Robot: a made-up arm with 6 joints.
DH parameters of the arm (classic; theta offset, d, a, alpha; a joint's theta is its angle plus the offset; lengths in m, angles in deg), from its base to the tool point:
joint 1: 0 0.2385 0 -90
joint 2: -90 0 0.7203 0
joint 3: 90 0.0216 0 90
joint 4: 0 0.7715 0 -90
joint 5: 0 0 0 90
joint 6: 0 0.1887 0 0
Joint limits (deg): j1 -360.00..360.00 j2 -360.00..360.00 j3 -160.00..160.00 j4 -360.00..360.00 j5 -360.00..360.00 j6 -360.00..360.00
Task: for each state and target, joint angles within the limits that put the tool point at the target. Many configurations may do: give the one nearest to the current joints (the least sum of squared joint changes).
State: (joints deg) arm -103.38 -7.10 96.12 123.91 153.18 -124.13
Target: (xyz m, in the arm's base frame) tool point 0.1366 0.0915 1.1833
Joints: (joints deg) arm -107.25 -47.52 93.47 120.94 149.68 -124.13
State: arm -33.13 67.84 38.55 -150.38 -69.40 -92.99
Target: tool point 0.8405 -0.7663 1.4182
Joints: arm -46.48 37.97 4.07 -149.82 -39.39 -92.99
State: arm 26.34 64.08 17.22 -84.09 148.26 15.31
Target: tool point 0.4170 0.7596 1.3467
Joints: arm 70.73 36.63 1.41 -87.28 119.22 15.31
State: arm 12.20 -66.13 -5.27 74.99 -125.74 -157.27
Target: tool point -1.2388 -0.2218 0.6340
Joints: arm 6.04 -61.46 -20.60 72.55 -141.60 -157.27
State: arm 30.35 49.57 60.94 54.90 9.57 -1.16
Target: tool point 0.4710 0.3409 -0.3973
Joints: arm 29.49 64.13 118.07 52.09 16.91 -1.16
